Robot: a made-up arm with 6 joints.
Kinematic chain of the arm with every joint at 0, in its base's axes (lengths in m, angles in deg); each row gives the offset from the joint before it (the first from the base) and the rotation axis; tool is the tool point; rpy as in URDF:
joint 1: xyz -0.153 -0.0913 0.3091 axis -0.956 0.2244 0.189
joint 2: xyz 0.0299 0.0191 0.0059 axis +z
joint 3: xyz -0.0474 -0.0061 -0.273 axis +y
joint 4: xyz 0.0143 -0.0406 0.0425 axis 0.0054 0.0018 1
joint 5: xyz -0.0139 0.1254 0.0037 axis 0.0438 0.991 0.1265
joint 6: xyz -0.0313 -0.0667 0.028 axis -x
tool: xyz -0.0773 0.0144 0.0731 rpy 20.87 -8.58 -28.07
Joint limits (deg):
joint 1: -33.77..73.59
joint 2: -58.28..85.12
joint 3: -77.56..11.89
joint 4: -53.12..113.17
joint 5: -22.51..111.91
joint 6: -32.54..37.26
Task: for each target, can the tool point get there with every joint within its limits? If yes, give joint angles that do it. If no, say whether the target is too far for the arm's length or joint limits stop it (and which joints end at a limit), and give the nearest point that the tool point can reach.
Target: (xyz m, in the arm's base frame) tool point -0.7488 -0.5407 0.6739
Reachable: no: too far | nearest point -0.3595 -0.3917 0.3699 | short by 0.516 m
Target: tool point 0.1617 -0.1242 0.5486
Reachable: no: joint limits stop it (at a limit: joint 1, joint 4) | nearest point 0.0132 -0.2555 0.3771 | short by 0.262 m
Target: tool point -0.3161 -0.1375 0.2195
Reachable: yes | joints 39.17 -21.71 -16.51 92.09 60.17 26.98
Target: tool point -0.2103 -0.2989 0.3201
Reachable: yes | joints 47.15 62.26 -56.98 17.60 61.55 -3.17
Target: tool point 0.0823 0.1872 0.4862
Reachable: no: joint limits stop it (at a limit: joint 1, joint 2, joint 4, joint 6) | nearest point -0.0469 0.1287 0.2820 | short by 0.249 m
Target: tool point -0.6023 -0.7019 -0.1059
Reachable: no: too far | nearest point -0.3535 -0.4218 0.0831 | short by 0.420 m
